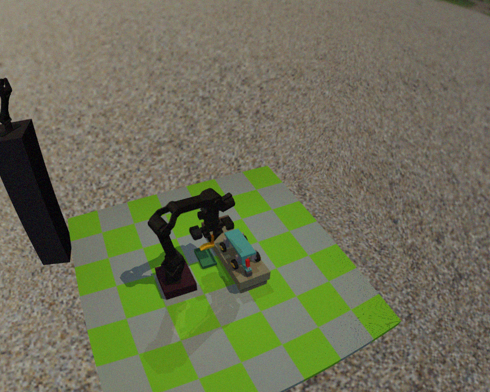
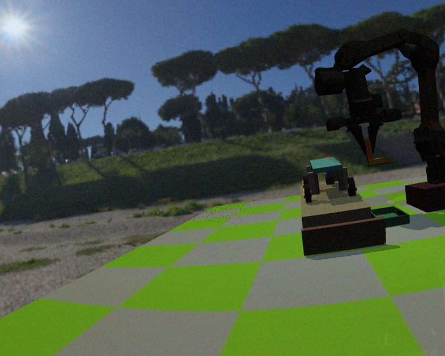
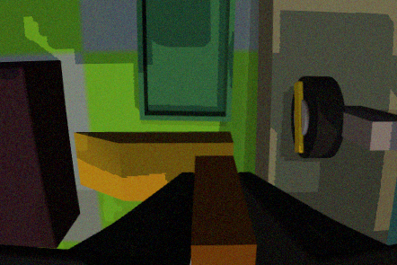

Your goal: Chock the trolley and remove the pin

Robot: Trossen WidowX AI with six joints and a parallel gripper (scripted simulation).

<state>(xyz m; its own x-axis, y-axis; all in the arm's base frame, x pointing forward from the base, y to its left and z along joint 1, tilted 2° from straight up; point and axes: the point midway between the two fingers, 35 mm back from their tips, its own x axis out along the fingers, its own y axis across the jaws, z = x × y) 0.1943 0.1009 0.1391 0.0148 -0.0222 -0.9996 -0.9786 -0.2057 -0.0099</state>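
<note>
My gripper tip is now 130 mm short of the red-headed stop pin, 150 mm to the left of it and 30 mm above it. Round my gripper tip: teal trolley (120 mm ahead, 30 mm to the right, 50 mm below); then green tray (30 mm behind, 40 mm to the left, 170 mm below); then yellow chock (20 mm behind, 10 mm to the right, 10 mm below).
</note>
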